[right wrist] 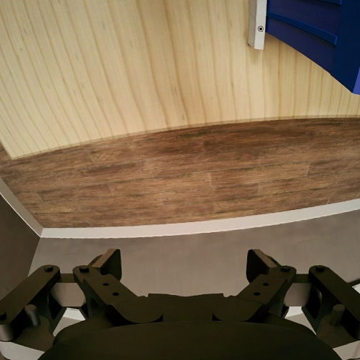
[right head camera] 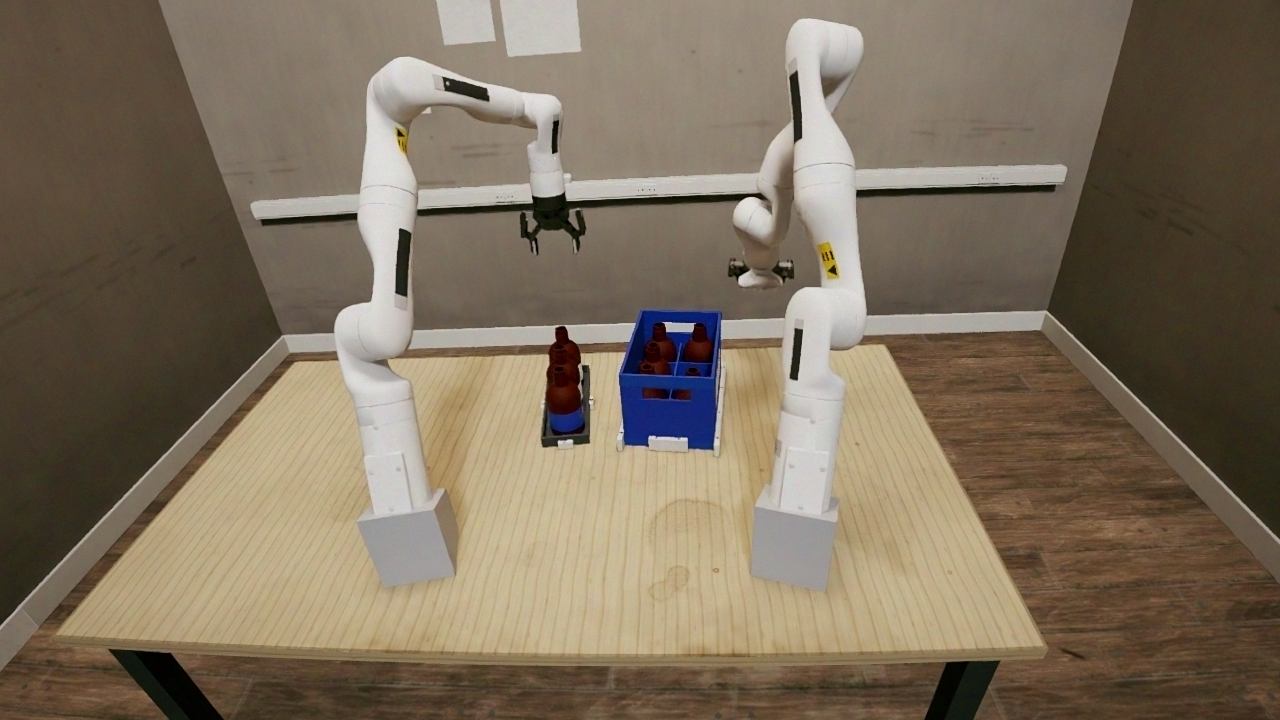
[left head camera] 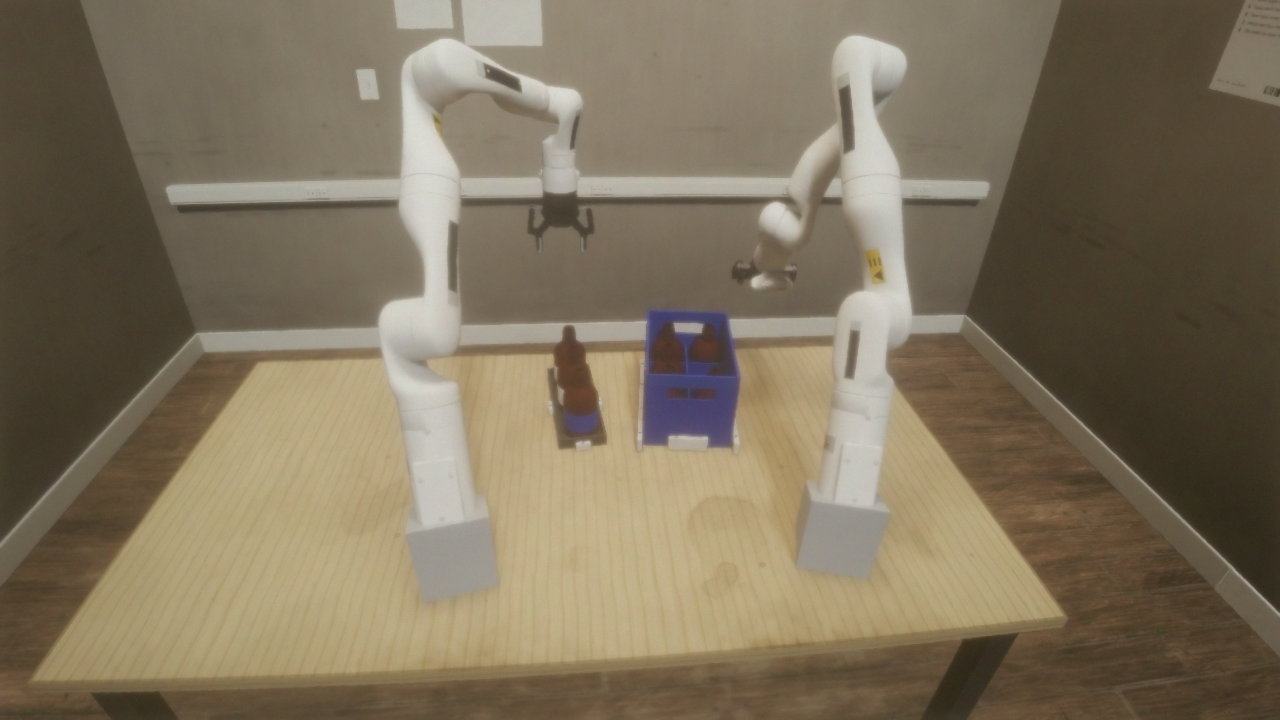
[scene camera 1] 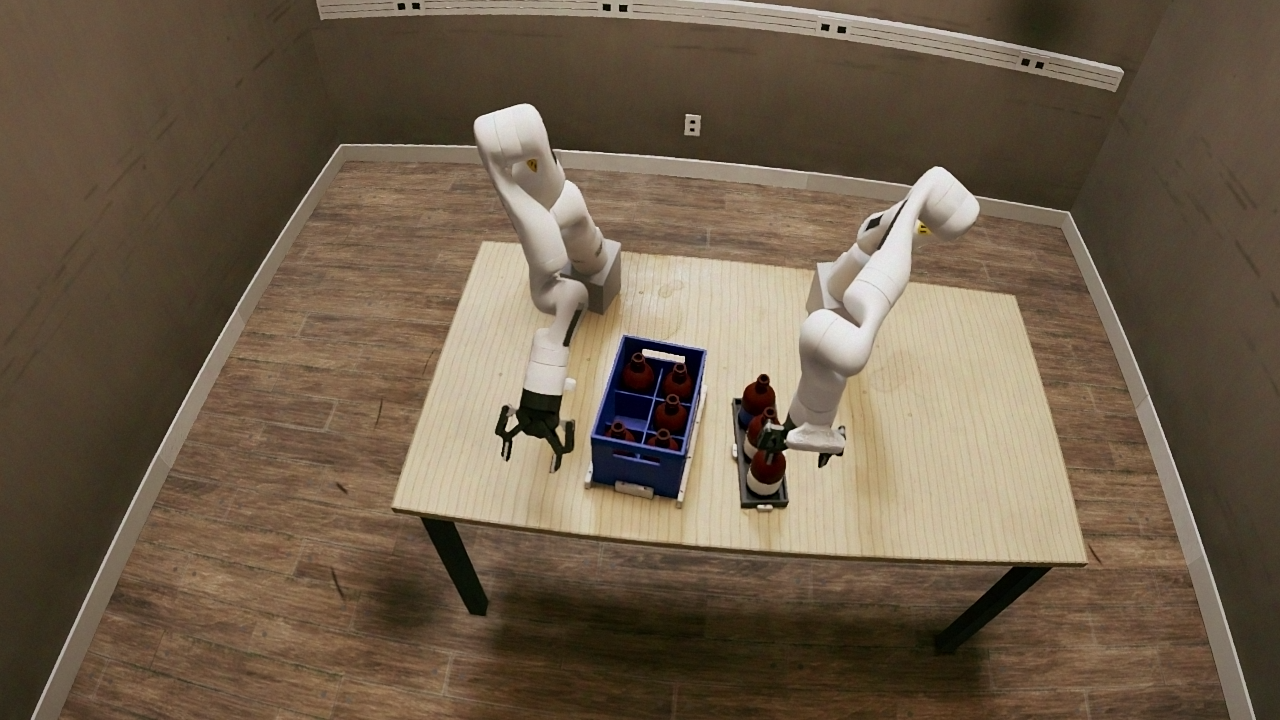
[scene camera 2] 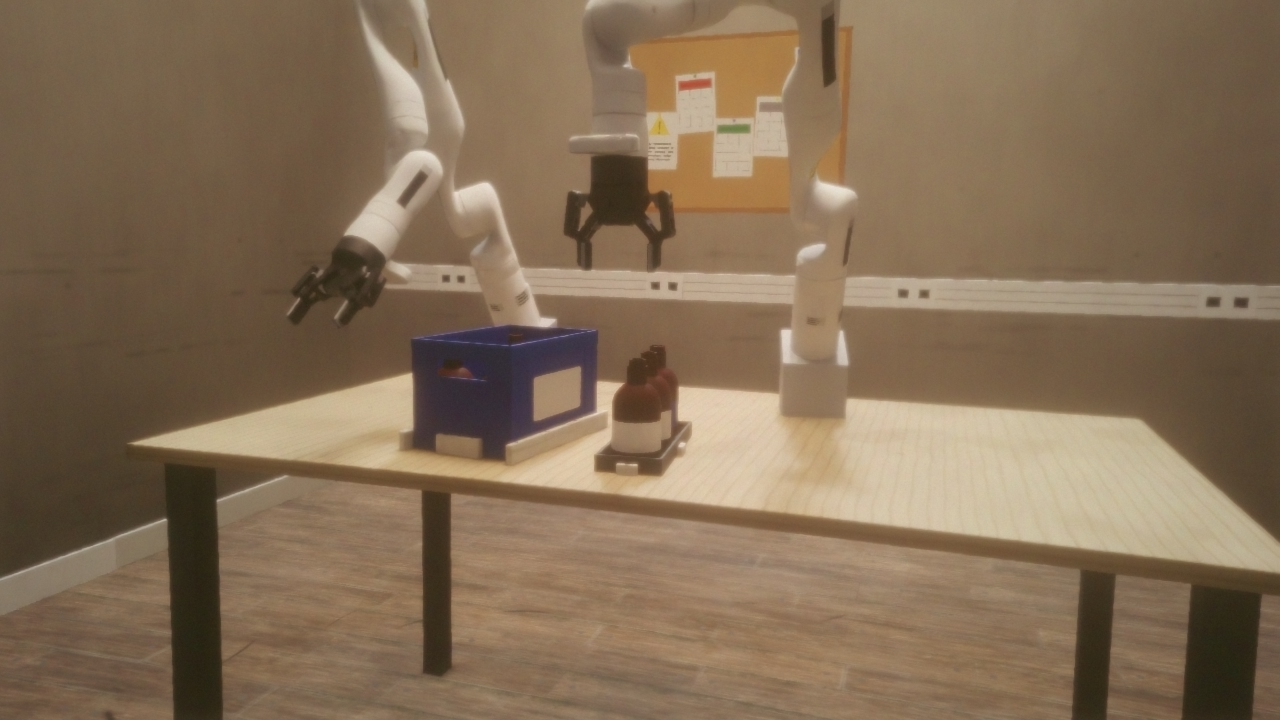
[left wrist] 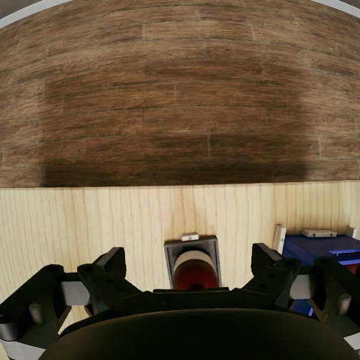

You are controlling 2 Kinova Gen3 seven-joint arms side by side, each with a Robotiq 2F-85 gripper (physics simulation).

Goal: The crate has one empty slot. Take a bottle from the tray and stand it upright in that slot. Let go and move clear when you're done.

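Places are measured from the left arm's base along level axes (x ahead, y left, z up), in millimetres.
Where they show: left gripper, fingertip midpoint: (right head camera: pixel 556 253) (left head camera: pixel 561 251) (scene camera 1: pixel 794 462) (scene camera 2: pixel 618 271); right gripper, fingertip midpoint: (scene camera 1: pixel 529 466) (scene camera 2: pixel 314 323); left arm's base, link origin: (right head camera: pixel 403 503) (left head camera: pixel 447 512) (scene camera 1: pixel 843 284) (scene camera 2: pixel 813 346); right arm's base, link origin: (right head camera: pixel 798 502) (left head camera: pixel 845 495) (scene camera 1: pixel 590 257).
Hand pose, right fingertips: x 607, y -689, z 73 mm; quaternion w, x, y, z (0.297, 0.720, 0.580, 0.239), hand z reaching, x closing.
Observation:
Things, the pixels of their top centre, and the offset from my right fingertips. Level surfaces: height alone.
- blue crate, top centre: (scene camera 2: pixel 510 334) (scene camera 1: pixel 651 391) (right head camera: pixel 673 340) (left head camera: pixel 690 341) dx -211, dy +220, dz -28 mm
- dark tray, top centre: (scene camera 2: pixel 647 436) (scene camera 1: pixel 760 447) (left head camera: pixel 574 399) (right head camera: pixel 566 398) dx -184, dy +465, dz -178 mm
- wooden table, surface height: dz -203 mm
A blue crate (left head camera: pixel 689 420) (right head camera: pixel 666 420) (scene camera 1: pixel 637 471) (scene camera 2: pixel 465 416) holds several brown bottles; its empty slot (scene camera 1: pixel 631 411) is the middle one of the left column in scene camera 1. Three brown bottles stand upright in a row in the dark tray (right head camera: pixel 554 439) (scene camera 1: pixel 742 483) (scene camera 2: pixel 608 462): a blue-label one (left head camera: pixel 580 401) (right head camera: pixel 564 398) (scene camera 1: pixel 758 394), a middle one, and a white-label one (scene camera 1: pixel 766 470) (scene camera 2: pixel 637 407) (left wrist: pixel 195 274). My left gripper (left head camera: pixel 561 243) (right head camera: pixel 555 248) (scene camera 2: pixel 619 264) is open, high above the tray. My right gripper (scene camera 1: pixel 531 458) (scene camera 2: pixel 317 317) (right wrist: pixel 183 264) is open, raised beside the crate.
White guide strips (right head camera: pixel 667 444) (scene camera 1: pixel 634 489) edge the crate's base on the wooden table (left head camera: pixel 590 555) (right head camera: pixel 554 555). Small white stops (right head camera: pixel 565 443) (scene camera 1: pixel 764 507) sit at the tray's ends. The arm bases (left head camera: pixel 452 555) (left head camera: pixel 841 532) stand at the table's near side in the left head camera.

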